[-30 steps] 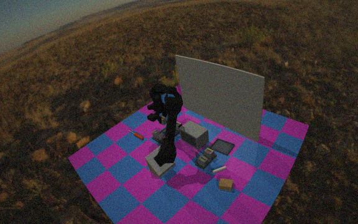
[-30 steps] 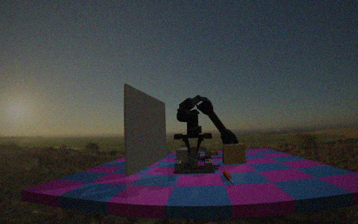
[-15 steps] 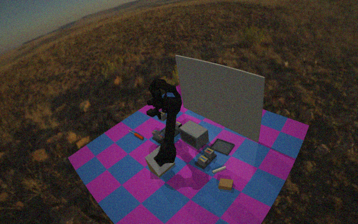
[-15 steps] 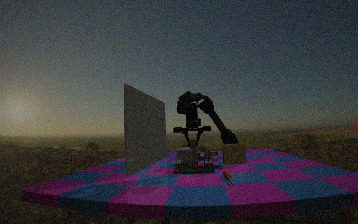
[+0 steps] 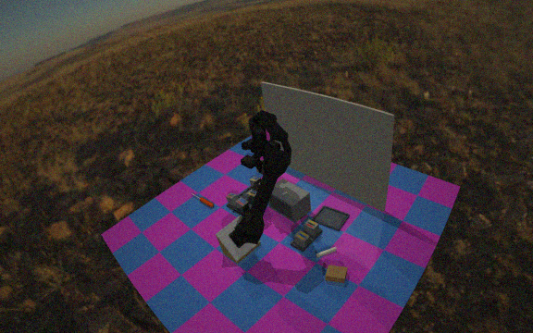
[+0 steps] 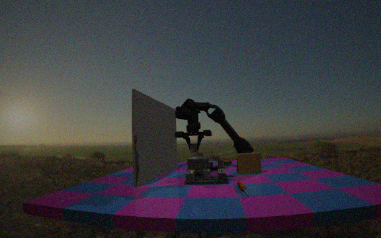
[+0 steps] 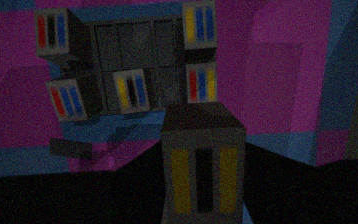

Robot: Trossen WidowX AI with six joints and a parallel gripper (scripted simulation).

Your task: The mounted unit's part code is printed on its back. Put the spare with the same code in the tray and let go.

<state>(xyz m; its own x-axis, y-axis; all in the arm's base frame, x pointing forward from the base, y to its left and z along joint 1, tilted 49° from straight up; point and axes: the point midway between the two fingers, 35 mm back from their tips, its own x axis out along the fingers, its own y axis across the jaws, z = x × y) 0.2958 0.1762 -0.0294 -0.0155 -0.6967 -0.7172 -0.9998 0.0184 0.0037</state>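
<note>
Now: gripper tip 4 cm short of the tray, 33 cm to the left of it and 15 cm above it. The rest, counted from my gripper tip: mounted unit 1 cm behind, 13 cm to the right, 10 cm below; white cable tie bundle 13 cm behind, 42 cm to the right, 14 cm below; tall grey panel 22 cm ahead, 16 cm to the right, 7 cm above.
</note>
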